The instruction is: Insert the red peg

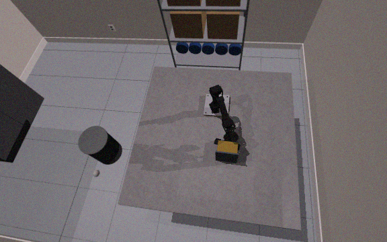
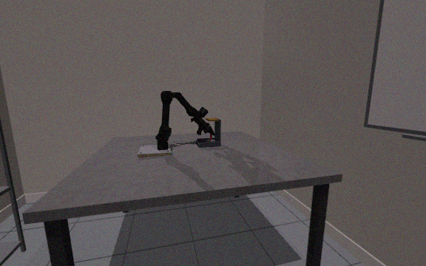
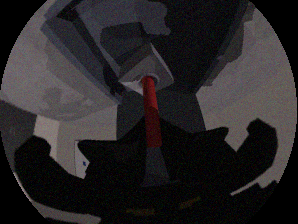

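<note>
The red peg is 3 cm behind my gripper tip, 1 cm to the left of it and 1 cm below it. From my gripper tip the other things lie so: dark back wall 3 cm ahead, 3 cm above, 1 cm to the left; then yellow roof 12 cm above, 2 cm to the left, 1 cm behind.
</note>
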